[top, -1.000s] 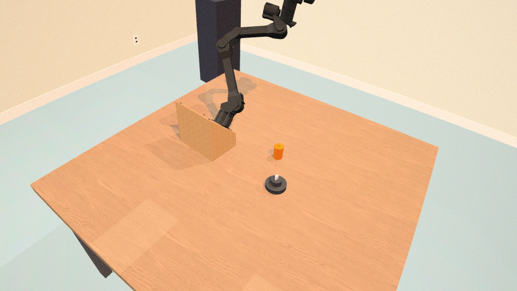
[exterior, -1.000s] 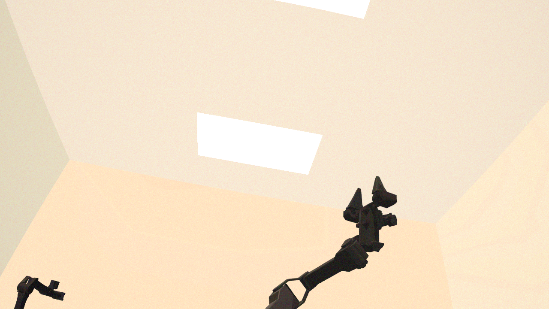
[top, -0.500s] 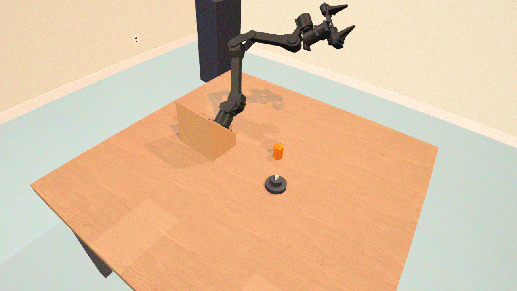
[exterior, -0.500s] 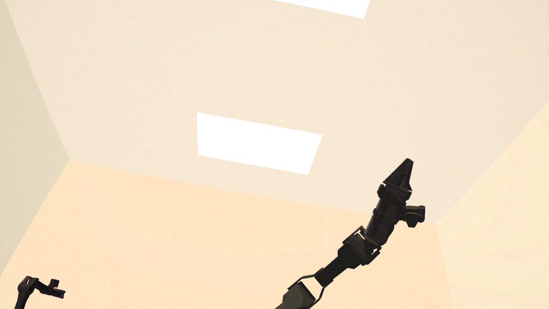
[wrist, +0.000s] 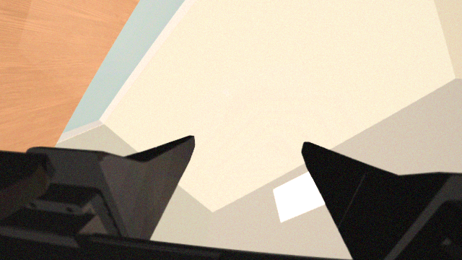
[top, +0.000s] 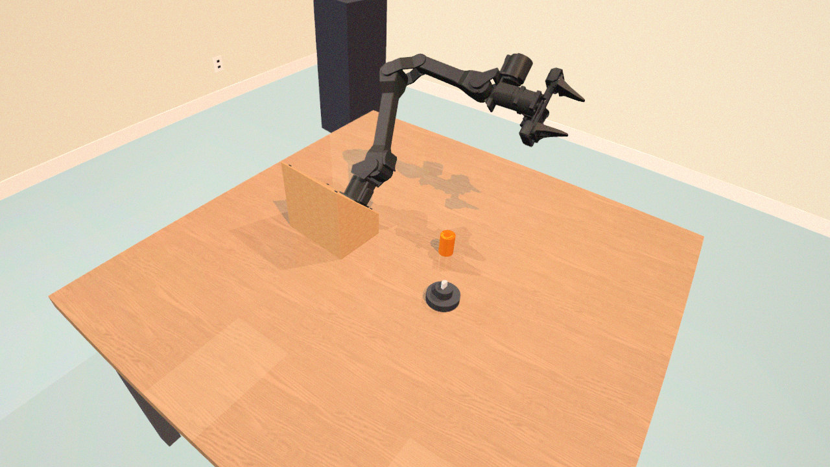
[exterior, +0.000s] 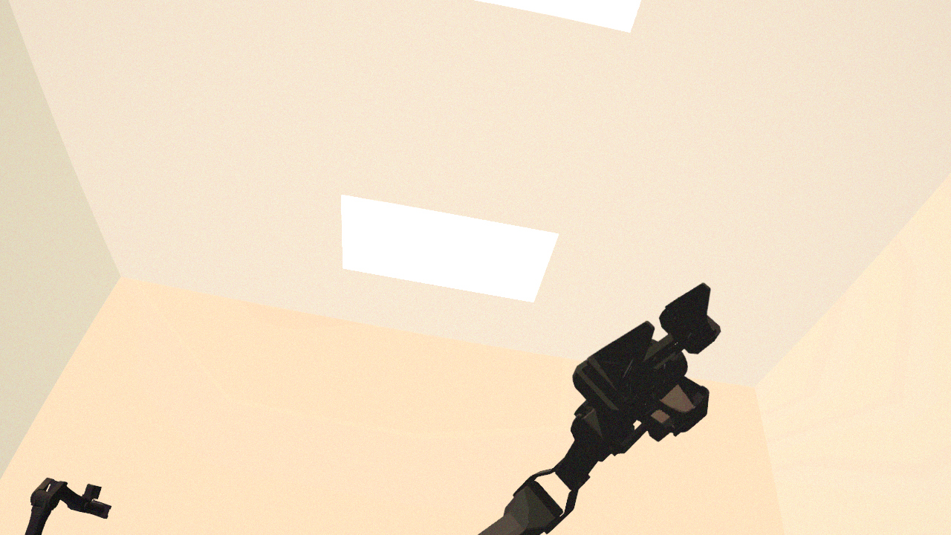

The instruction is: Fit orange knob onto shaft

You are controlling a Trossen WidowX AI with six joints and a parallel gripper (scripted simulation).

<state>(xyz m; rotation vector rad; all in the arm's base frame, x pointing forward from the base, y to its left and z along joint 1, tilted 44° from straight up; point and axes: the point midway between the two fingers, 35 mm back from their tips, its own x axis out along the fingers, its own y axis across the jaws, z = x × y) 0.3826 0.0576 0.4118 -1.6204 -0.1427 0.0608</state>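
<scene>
Now: the orange knob 360 mm below my gripper tip, 200 mm to the right of it and 170 mm behind it. Round my gripper tip: round dark pedestal (370 mm below, 340 mm to the right, 70 mm behind).
</scene>
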